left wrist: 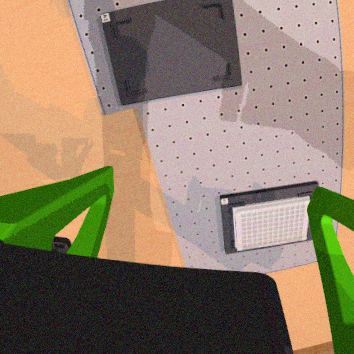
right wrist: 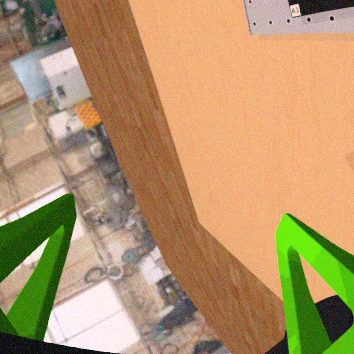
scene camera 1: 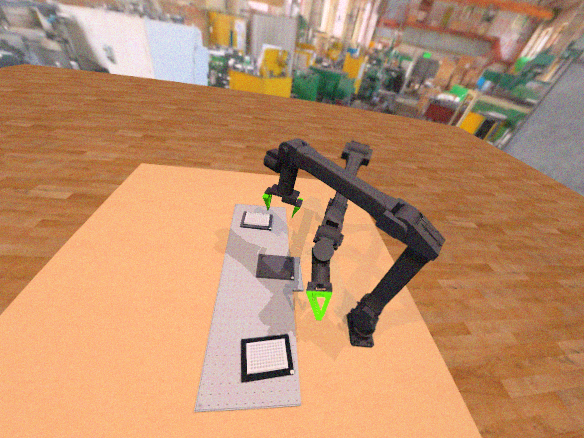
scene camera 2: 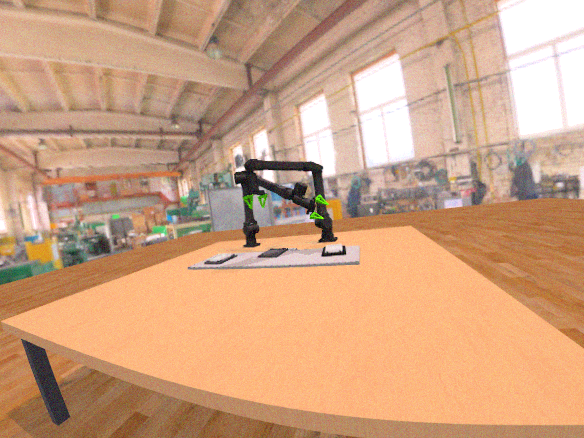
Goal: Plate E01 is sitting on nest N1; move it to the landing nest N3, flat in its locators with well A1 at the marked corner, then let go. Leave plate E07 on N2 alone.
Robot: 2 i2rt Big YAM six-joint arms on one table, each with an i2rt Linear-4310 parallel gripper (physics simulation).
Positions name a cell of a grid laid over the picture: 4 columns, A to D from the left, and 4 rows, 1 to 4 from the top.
Labels:
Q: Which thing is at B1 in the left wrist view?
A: A nest.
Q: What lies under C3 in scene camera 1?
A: My right gripper.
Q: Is my left gripper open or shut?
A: Open.

